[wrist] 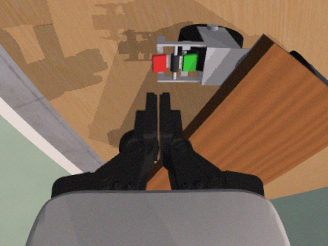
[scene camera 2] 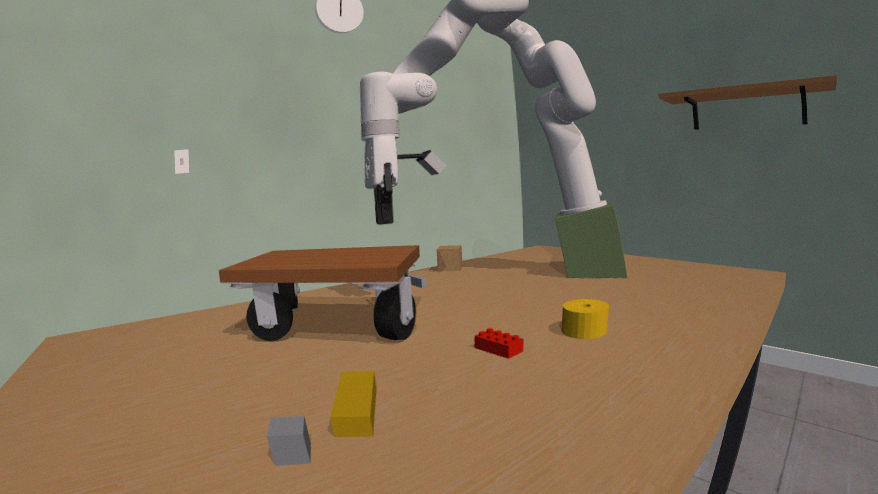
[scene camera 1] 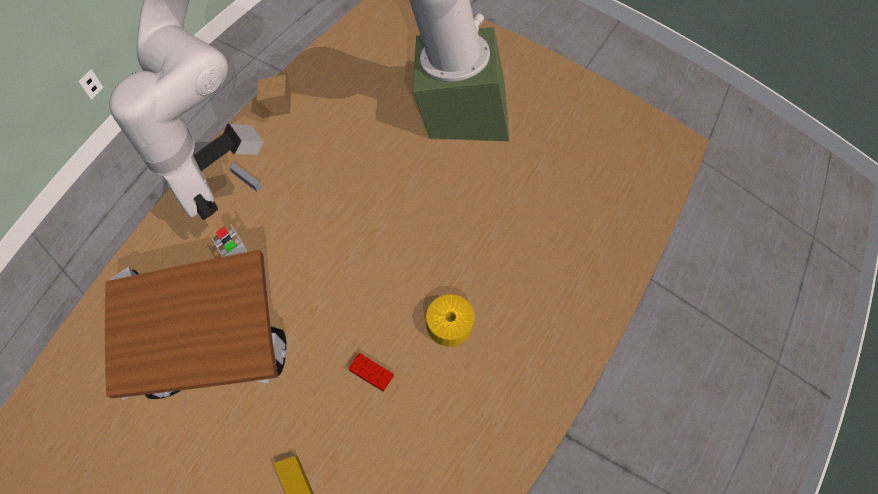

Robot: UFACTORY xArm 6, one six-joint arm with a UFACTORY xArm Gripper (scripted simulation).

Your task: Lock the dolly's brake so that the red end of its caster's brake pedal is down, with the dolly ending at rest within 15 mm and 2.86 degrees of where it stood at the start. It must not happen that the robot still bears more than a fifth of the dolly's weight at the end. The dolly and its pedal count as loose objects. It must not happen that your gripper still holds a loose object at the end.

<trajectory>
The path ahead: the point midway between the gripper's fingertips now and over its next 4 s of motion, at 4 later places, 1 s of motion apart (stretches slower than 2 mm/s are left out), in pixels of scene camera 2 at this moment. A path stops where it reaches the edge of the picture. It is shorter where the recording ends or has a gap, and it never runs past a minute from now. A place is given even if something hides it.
My gripper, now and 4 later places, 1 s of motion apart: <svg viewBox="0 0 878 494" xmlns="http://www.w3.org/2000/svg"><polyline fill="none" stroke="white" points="384,223 386,247 386,258 385,263 384,231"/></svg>
</trajectory>
